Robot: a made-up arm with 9 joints. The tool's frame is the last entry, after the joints. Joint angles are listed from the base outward.
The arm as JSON. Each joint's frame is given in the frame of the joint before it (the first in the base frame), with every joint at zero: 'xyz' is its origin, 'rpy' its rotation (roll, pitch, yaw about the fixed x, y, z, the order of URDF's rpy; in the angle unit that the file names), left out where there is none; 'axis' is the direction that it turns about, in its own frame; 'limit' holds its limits. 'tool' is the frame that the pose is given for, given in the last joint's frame.
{
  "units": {
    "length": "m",
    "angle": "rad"
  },
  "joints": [
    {
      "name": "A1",
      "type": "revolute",
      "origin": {
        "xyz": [
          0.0,
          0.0,
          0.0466
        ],
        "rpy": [
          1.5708,
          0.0,
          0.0
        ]
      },
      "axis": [
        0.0,
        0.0,
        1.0
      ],
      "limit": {
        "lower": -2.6,
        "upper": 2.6
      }
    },
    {
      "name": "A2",
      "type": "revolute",
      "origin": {
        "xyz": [
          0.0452,
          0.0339,
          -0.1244
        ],
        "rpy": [
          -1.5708,
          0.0,
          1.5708
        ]
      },
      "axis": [
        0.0,
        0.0,
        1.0
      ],
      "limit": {
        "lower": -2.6,
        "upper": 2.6
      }
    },
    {
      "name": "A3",
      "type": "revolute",
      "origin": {
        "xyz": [
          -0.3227,
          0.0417,
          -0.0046
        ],
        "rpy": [
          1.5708,
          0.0,
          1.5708
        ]
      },
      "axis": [
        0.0,
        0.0,
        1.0
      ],
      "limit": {
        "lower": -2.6,
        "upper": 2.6
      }
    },
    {
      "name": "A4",
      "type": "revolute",
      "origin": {
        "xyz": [
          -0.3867,
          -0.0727,
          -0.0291
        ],
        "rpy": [
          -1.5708,
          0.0,
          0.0
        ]
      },
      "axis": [
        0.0,
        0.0,
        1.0
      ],
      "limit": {
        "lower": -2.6,
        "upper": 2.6
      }
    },
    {
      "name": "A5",
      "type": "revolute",
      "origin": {
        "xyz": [
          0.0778,
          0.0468,
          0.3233
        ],
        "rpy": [
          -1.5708,
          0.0,
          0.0
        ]
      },
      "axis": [
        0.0,
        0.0,
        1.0
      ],
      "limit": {
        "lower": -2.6,
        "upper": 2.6
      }
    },
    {
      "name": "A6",
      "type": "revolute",
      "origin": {
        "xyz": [
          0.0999,
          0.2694,
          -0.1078
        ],
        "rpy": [
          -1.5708,
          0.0,
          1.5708
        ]
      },
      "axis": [
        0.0,
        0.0,
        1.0
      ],
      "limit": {
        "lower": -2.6,
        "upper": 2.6
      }
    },
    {
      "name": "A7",
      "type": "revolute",
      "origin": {
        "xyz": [
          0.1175,
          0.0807,
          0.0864
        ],
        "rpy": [
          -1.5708,
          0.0,
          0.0
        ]
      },
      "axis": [
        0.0,
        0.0,
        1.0
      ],
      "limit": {
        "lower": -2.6,
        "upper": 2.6
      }
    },
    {
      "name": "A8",
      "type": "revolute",
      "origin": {
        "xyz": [
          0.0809,
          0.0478,
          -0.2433
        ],
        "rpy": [
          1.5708,
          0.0,
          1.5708
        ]
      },
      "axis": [
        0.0,
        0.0,
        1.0
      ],
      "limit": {
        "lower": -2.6,
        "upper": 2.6
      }
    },
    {
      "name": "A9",
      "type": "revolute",
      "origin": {
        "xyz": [
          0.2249,
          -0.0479,
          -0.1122
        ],
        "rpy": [
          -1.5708,
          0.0,
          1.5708
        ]
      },
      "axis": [
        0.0,
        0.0,
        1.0
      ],
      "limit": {
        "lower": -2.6,
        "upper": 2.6
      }
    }
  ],
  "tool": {
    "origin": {
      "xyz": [
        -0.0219,
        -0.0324,
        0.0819
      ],
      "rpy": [
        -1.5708,
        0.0,
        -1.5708
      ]
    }
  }
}
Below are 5 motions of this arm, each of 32 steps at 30 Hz.
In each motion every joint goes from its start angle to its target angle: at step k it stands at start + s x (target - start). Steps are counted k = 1, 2, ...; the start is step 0. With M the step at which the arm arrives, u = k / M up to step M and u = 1 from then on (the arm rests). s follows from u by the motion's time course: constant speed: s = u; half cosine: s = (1 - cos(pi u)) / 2; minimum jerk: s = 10 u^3 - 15 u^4 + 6 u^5.
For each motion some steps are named. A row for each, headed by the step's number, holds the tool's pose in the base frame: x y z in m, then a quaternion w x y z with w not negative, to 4 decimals.
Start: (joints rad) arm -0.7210 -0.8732 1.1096 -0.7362 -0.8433 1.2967 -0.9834 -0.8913 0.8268
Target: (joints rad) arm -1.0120 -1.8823 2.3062 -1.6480 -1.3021 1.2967 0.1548 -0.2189 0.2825
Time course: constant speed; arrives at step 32
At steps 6, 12, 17, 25, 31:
6: 0.2783 -0.0727 0.0432 0.3512 0.8372 -0.0701 -0.4134
12: 0.2823 -0.1634 -0.0742 0.0936 0.9178 -0.0852 -0.3763
17: 0.2956 -0.1991 -0.1892 0.1179 -0.9308 0.1088 0.3283
25: 0.3516 -0.2025 -0.3491 0.4143 -0.8655 0.1586 0.2326
31: 0.4200 -0.2005 -0.4192 0.5849 -0.7703 0.1982 0.1588

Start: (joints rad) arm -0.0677 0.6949 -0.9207 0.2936 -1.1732 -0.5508 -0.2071 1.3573 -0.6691
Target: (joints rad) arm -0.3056 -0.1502 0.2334 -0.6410 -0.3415 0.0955 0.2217 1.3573 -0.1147
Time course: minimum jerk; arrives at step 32
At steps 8, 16, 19, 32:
8: -0.1064 0.0692 -0.4566 0.7924 0.2891 0.5132 -0.1585
16: -0.0763 0.1769 -0.2107 0.7163 0.5324 0.4234 0.1554
19: -0.0386 0.1569 -0.1242 0.6254 0.6555 0.3526 0.2342
32: 0.0757 0.0686 -0.0775 0.3854 0.8598 0.2058 0.2643

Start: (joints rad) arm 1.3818 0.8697 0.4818 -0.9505 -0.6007 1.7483 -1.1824 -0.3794 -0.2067
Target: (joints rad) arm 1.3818 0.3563 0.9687 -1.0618 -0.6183 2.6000 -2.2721 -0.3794 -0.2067
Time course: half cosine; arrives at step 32
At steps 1, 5, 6, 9, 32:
1: -0.3119 0.0958 0.4752 0.5478 0.5390 -0.6169 0.1700
5: -0.3173 0.0708 0.4901 0.5448 0.5803 -0.5775 0.1815
6: -0.3188 0.0594 0.4966 0.5432 0.5979 -0.5591 0.1866
9: -0.3187 0.0136 0.5218 0.5348 0.6620 -0.4828 0.2065
32: -0.0250 -0.2362 0.6684 0.3380 0.8287 0.2876 0.3411

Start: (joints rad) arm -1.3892 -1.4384 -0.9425 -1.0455 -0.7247 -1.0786 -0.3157 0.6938 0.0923
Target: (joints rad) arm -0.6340 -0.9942 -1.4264 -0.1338 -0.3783 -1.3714 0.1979 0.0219 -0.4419
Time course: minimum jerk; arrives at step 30
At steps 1, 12, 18, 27, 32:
1: 0.1698 0.2365 0.1898 0.0297 0.7218 0.2543 -0.6430
12: 0.1517 0.3850 0.2046 0.0903 0.7675 0.4481 -0.4495
18: 0.0656 0.5218 0.2062 0.1122 0.7454 0.6110 -0.2416
27: -0.0180 0.5975 0.1737 0.1036 0.6982 0.7003 -0.1067
32: -0.0201 0.5991 0.1723 0.1031 0.6968 0.7022 -0.1035

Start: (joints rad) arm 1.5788 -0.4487 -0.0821 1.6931 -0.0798 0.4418 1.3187 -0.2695 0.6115
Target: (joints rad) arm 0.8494 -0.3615 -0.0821 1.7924 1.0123 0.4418 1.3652 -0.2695 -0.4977
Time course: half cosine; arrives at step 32
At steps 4, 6, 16, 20, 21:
4: 0.6396 -0.1652 0.1141 0.3786 -0.8214 -0.3380 0.2603
6: 0.6242 -0.1760 0.0981 0.3927 -0.8287 -0.3264 0.2292
16: 0.4462 -0.2582 -0.0327 0.4826 -0.8522 -0.1940 -0.0568
20: 0.3445 -0.2840 -0.0814 0.4984 -0.8371 -0.1253 -0.1876
21: 0.3196 -0.2887 -0.0915 0.4997 -0.8313 -0.1095 -0.2175

